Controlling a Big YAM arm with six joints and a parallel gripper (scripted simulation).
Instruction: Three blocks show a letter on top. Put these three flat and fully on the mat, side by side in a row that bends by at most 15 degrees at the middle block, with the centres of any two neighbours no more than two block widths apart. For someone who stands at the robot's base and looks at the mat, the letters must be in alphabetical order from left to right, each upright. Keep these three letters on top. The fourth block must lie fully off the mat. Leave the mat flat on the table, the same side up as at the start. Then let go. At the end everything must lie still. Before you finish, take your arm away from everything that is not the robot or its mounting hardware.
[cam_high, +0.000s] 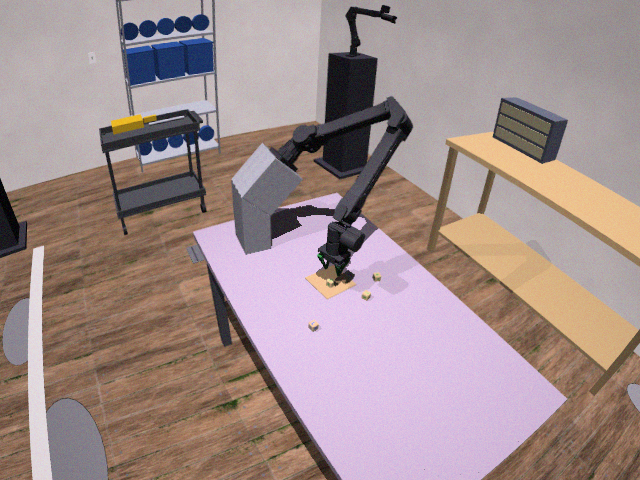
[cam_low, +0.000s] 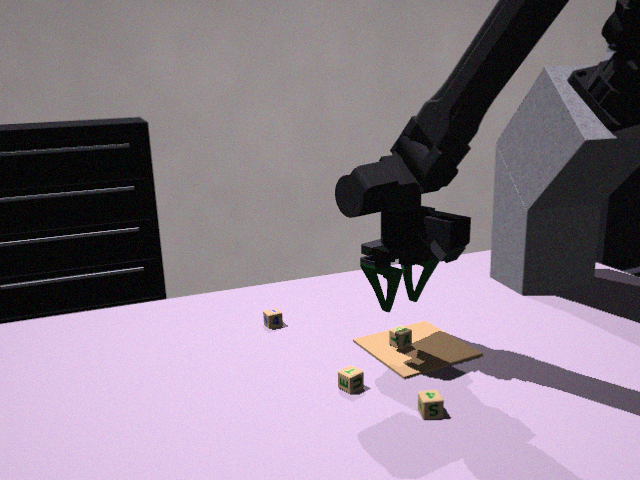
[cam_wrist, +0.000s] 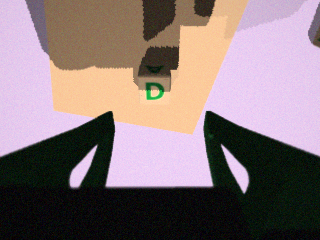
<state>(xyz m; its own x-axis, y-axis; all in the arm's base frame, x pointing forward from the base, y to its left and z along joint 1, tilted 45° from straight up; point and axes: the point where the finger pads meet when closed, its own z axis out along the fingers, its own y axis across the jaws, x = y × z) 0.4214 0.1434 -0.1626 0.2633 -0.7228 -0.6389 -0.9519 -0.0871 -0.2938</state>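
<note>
Now: hand 60 mm above the D block. Round my hand: T block 120 mm ahead, 70 mm to the left, 60 mm below; then L block 140 mm ahead, 170 mm to the right, 60 mm below; then tan mat 20 mm behind, 10 mm to the left, 80 mm below.
</note>
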